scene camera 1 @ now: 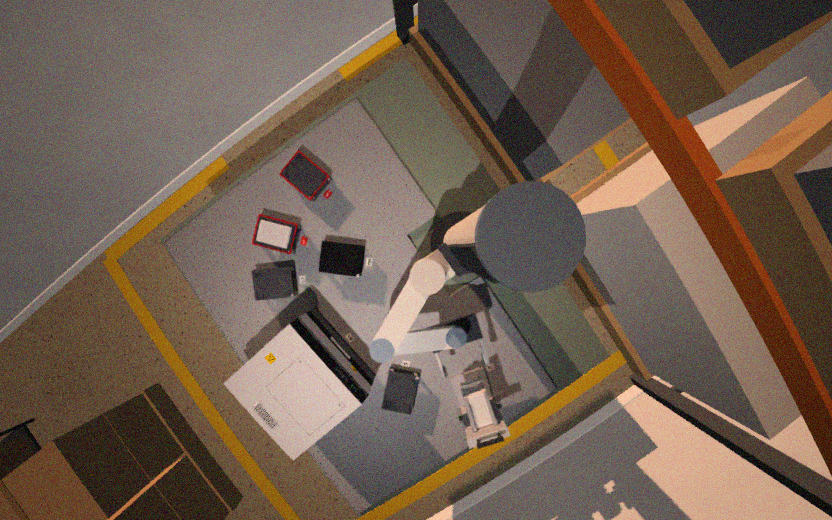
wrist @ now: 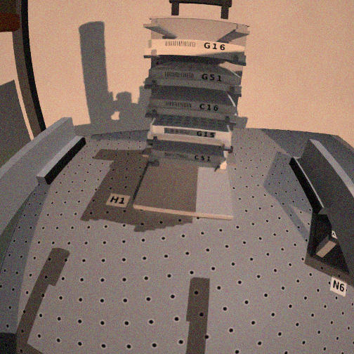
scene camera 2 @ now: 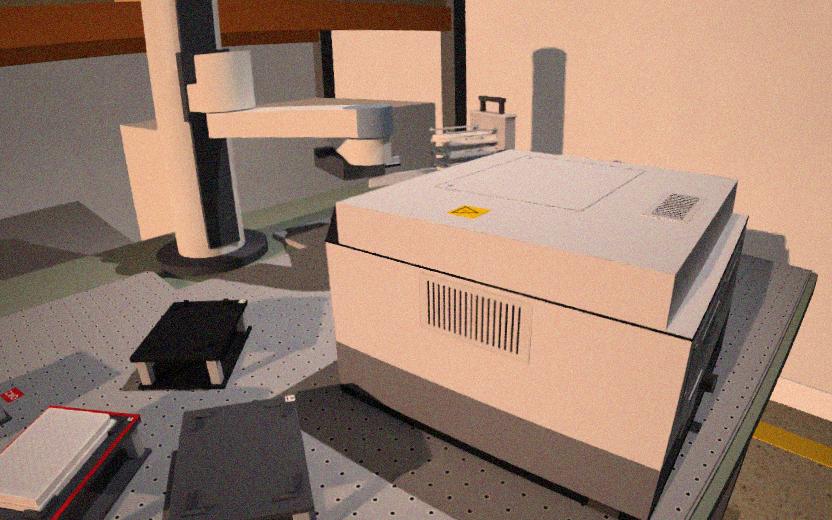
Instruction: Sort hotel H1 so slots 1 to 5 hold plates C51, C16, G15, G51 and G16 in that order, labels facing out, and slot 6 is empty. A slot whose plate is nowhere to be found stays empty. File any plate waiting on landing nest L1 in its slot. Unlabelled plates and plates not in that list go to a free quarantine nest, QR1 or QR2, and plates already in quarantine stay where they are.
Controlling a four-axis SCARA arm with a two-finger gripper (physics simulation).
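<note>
Hotel H1 [scene camera 1: 481, 409] [scene camera 2: 501, 128] [wrist: 184, 192] stands ahead of my gripper [scene camera 1: 463, 363] [wrist: 187, 134]. In the wrist view its labels face me. From the bottom up they read C51 [wrist: 192, 157], G15 [wrist: 192, 133], C16 [wrist: 192, 106], G51 [wrist: 192, 76] and G16 [wrist: 195, 46]. The top level above G16 shows no plate. My gripper is open and empty, its fingers wide apart short of the hotel. One red-edged nest [scene camera 1: 255, 233] [scene camera 2: 92, 470] holds a white plate [scene camera 1: 274, 234] [scene camera 2: 52, 450]. The other red-edged nest [scene camera 1: 304, 174] looks empty. Their labels are unreadable.
Nest N6 [scene camera 1: 401, 389] [wrist: 330, 262] is partly hidden behind the right finger in the wrist view. A black nest [scene camera 1: 341, 255] [scene camera 2: 190, 331] and a dark grey nest [scene camera 1: 274, 282] [scene camera 2: 239, 459] stand near the big white instrument [scene camera 1: 294, 392] [scene camera 2: 509, 294].
</note>
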